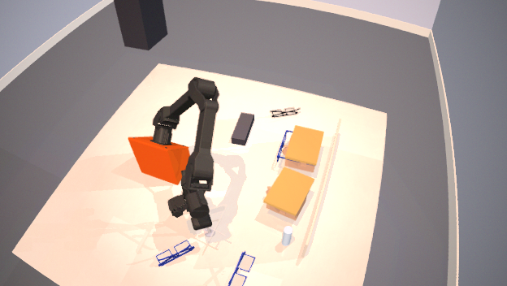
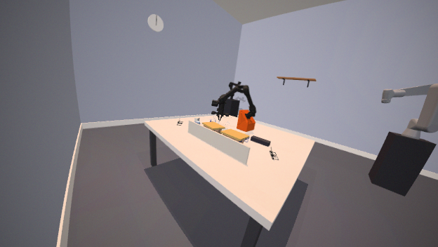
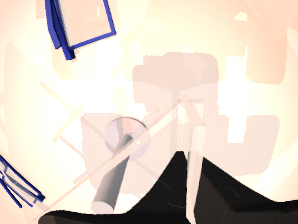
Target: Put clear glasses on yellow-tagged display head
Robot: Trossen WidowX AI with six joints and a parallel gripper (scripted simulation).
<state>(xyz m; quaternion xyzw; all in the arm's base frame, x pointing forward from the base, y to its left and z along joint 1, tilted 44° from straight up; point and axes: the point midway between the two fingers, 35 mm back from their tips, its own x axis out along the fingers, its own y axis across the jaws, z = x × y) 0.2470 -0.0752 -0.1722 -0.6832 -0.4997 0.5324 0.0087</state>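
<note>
My gripper tip is 40 mm short of the peg, 40 mm above it and 20 mm to the left of it. Also, from my gripper tip: low wall 360 mm ahead, 310 mm to the left, 10 mm below; dark case 480 mm to the left, 50 mm behind, 40 mm below; pale cylinder 300 mm ahead, 50 mm to the left, 10 mm below.
</note>
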